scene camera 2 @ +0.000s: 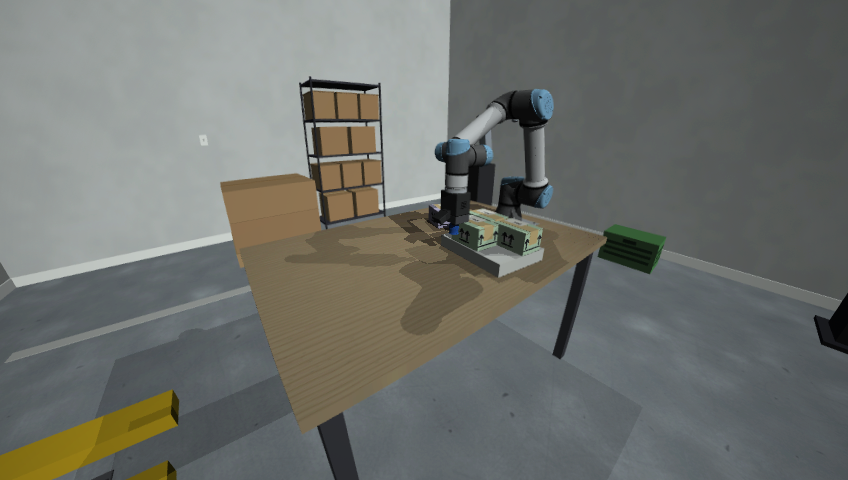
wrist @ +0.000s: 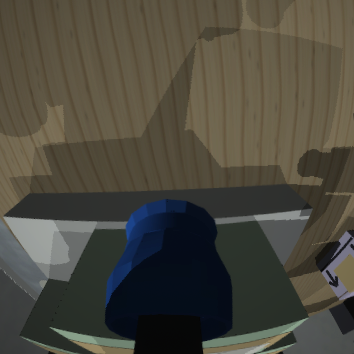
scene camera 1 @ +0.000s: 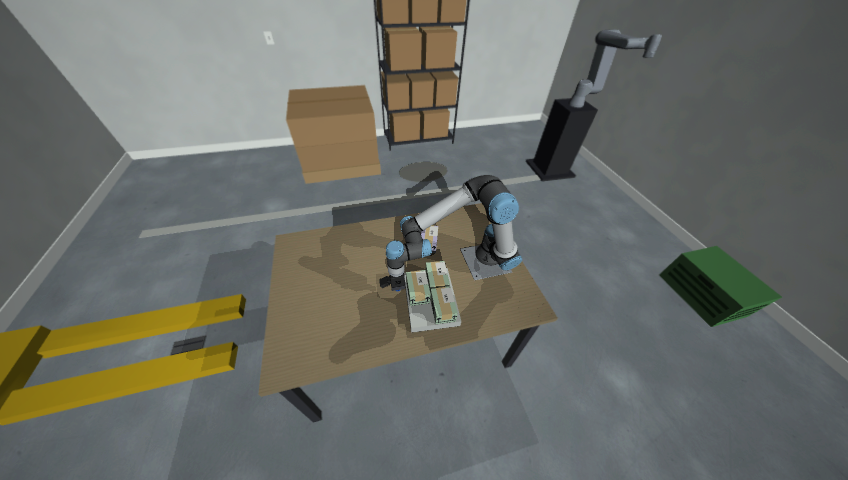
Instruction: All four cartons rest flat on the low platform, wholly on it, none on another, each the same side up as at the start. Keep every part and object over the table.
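Observation:
Three green-sided cartons sit flat on the pale low platform (scene camera 1: 420,316) (scene camera 2: 501,260) (wrist: 37,237): a left one (scene camera 1: 418,289) (scene camera 2: 476,235) (wrist: 262,285), a back one (scene camera 1: 437,274) and a front right one (scene camera 1: 445,304) (scene camera 2: 520,235). They stand side by side, none on another. The fourth carton (scene camera 1: 433,232) (scene camera 2: 435,214) (wrist: 346,270), lilac-sided, stands on the table behind the platform, partly hidden by the arm. My blue suction cup (scene camera 1: 397,289) (scene camera 2: 454,230) (wrist: 171,212) points down beside the left carton's outer side, low over the platform's left edge. No carton hangs on it. Whether it touches that side is unclear.
The wooden table (scene camera 1: 315,321) (scene camera 2: 333,297) (wrist: 115,65) extends left of the platform. The arm's base plate (scene camera 1: 474,266) is right of the cartons. Yellow forks (scene camera 1: 148,321), a green crate (scene camera 1: 723,279) and a large brown box (scene camera 1: 333,133) stand away from the table.

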